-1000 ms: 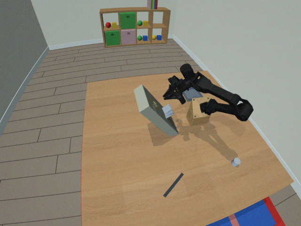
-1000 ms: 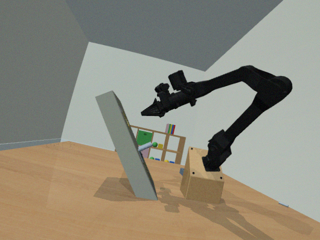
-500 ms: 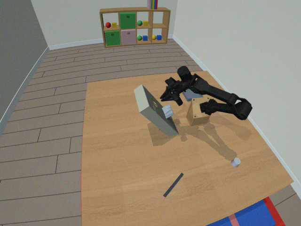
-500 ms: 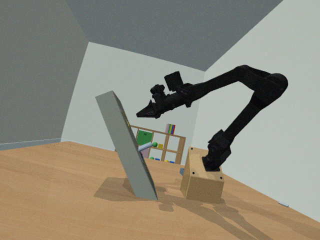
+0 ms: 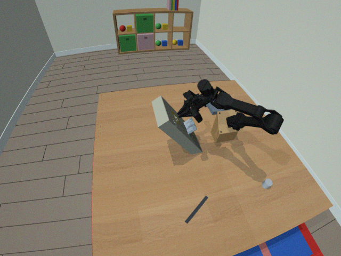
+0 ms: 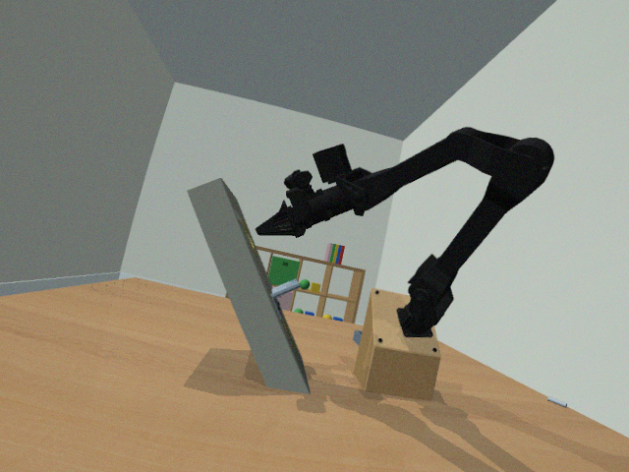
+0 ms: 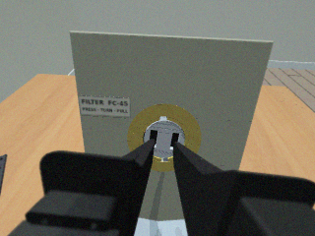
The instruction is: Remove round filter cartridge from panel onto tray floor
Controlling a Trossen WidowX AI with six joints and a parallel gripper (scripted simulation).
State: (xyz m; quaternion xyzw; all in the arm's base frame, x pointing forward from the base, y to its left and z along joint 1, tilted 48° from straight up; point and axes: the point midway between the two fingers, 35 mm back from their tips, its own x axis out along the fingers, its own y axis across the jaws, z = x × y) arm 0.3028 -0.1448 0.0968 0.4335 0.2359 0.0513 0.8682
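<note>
The round grey filter cartridge lies 30 mm ahead of my gripper tip and 20 mm below it. Also, from my gripper tip: grey service panel (100 mm below, 20 mm behind); small grey bracket (110 mm below, 70 mm behind, 10 mm to the left); grey-blue tray (440 mm behind, 250 mm to the right, 240 mm below).
</note>
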